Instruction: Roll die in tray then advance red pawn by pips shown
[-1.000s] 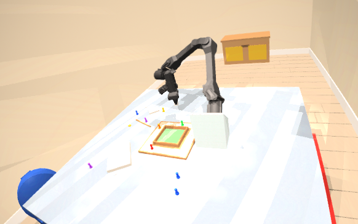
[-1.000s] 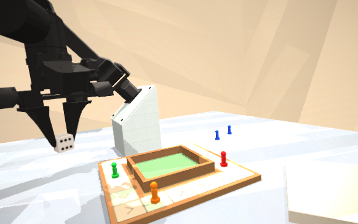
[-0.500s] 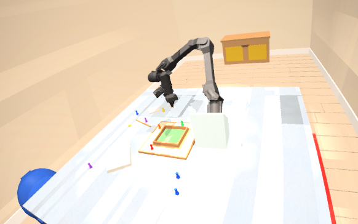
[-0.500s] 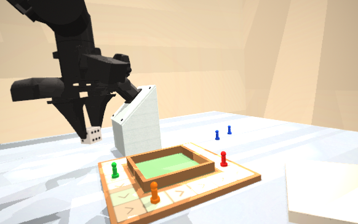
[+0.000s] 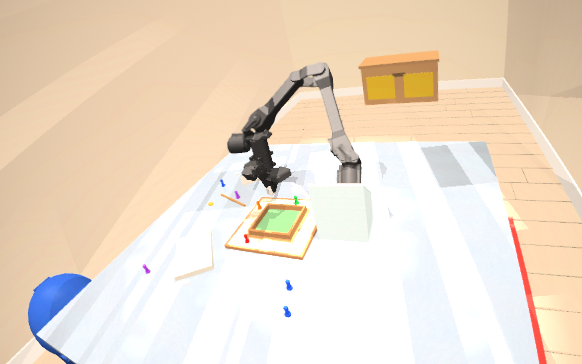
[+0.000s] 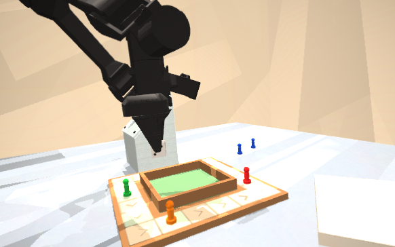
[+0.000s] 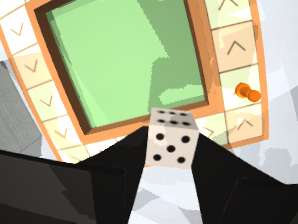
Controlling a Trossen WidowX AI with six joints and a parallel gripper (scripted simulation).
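My gripper tip is now 50 mm short of the red pawn, 160 mm to the right of it and 80 mm above it. Round my gripper tip: green pawn 60 mm behind, 50 mm to the right, 80 mm below; then orange pawn 80 mm ahead, 20 mm to the right, 80 mm below; then white die right at my gripper tip.
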